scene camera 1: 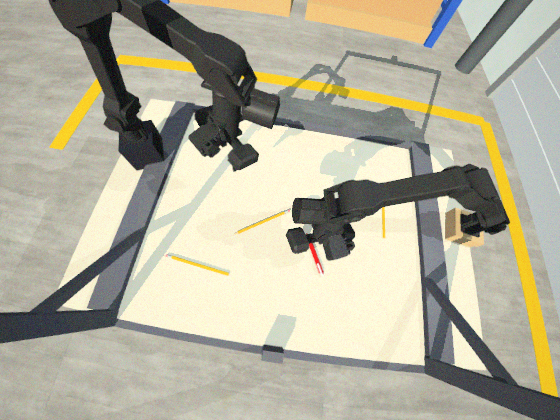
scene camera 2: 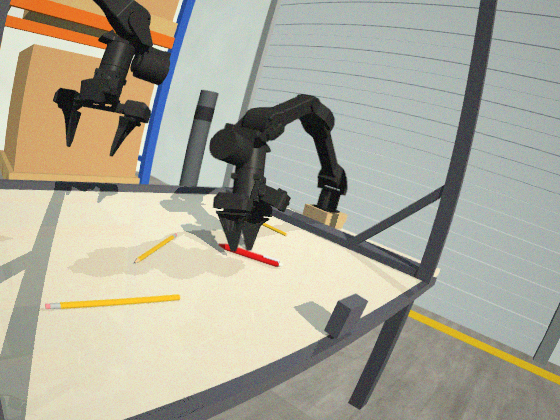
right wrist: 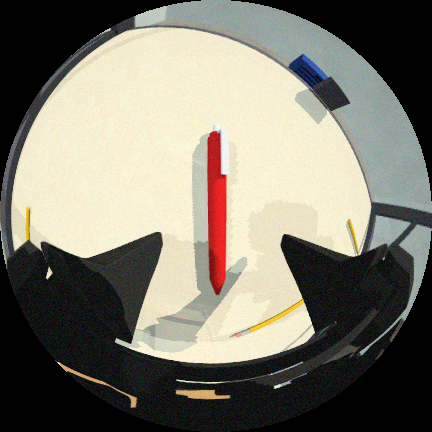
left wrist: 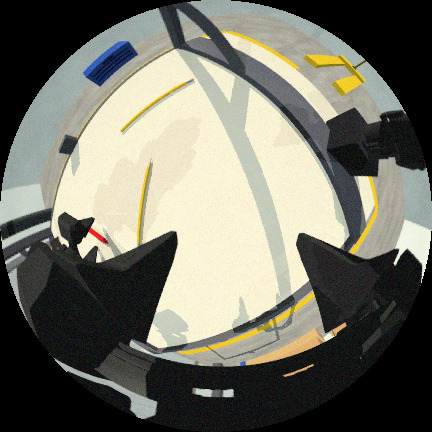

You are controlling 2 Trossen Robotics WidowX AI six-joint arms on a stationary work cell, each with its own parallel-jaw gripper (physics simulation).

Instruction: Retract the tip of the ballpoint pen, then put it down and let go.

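Places are measured from the left arm's base along level axes (x ahead, y left, z up), in centimetres.
Pixels of known places: left gripper, fingertip midpoint: [scene camera 1: 225, 159] [scene camera 2: 89, 151] [left wrist: 240, 238]; right gripper, fingertip midpoint: [scene camera 1: 311, 249] [scene camera 2: 241, 251] [right wrist: 224, 240] [left wrist: 94, 232]; left arm's base, link origin: [scene camera 1: 135, 134] [left wrist: 368, 140]; right arm's base, link origin: [scene camera 1: 469, 225] [scene camera 2: 326, 209].
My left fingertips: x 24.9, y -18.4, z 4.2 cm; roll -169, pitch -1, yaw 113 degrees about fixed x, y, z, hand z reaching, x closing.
Note:
Ahead of a thing's pixels: the offset from my left fingertips to its middle. Level surfaces: height alone.
The red ballpoint pen {dx +18.6, dy -28.2, dz -14.1 cm} [scene camera 1: 316, 257] [scene camera 2: 255, 255] [left wrist: 98, 235] [right wrist: 217, 210] lies flat on the pale table {dz -14.8 cm} [scene camera 1: 210, 310] [scene camera 2: 115, 360]. It has a white clip, and a short white button shows at its far end in the right wrist view. Its conical end points toward the right gripper's base; whether the fine writing tip is out is too small to tell. My right gripper [scene camera 1: 313, 245] [scene camera 2: 241, 249] [right wrist: 224, 240] is open, pointing down low over the pen's conical half, one finger on each side, with nothing held. My left gripper [scene camera 1: 225, 150] [scene camera 2: 91, 150] [left wrist: 240, 238] is open and empty, high above the table and away from the pen.
One yellow pencil {dx +6.3, dy -14.7, dz -14.5 cm} [scene camera 1: 262, 221] [scene camera 2: 156, 248] lies left of the pen, another {dx -14.6, dy -22.4, dz -14.5 cm} [scene camera 1: 200, 264] [scene camera 2: 117, 301] farther left, and a third {dx +45.9, dy -20.9, dz -14.5 cm} [scene camera 1: 384, 222] [scene camera 2: 275, 229] near the right arm. A dark block {dx +0.0, dy -49.1, dz -11.7 cm} [scene camera 1: 273, 353] [scene camera 2: 346, 315] stands on the table's frame edge.

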